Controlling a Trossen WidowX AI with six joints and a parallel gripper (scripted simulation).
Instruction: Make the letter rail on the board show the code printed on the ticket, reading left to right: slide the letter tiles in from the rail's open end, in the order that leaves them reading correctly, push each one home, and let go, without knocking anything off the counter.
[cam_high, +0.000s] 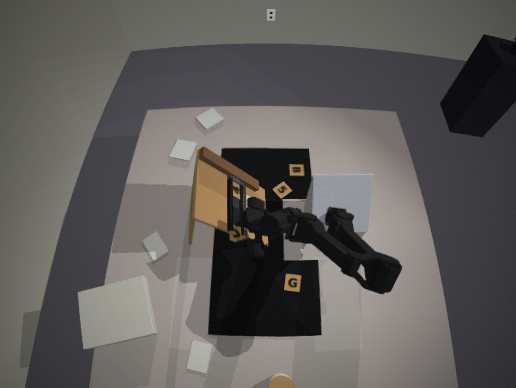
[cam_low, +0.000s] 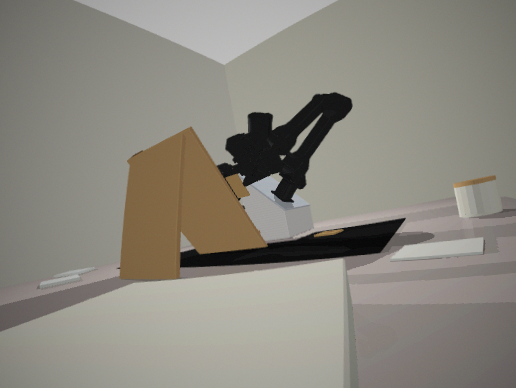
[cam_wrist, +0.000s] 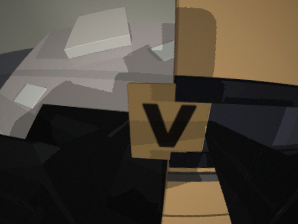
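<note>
Now: gripper tip 2 cm short of the tile marked 4 and 16 cm to the left of it. Round my gripper tip: black mat (12 cm behind, 9 cm to the right, 16 cm below); then white ticket (3 cm behind, 14 cm to the right, 8 cm below); then v tile (right at my gripper tip).
</note>
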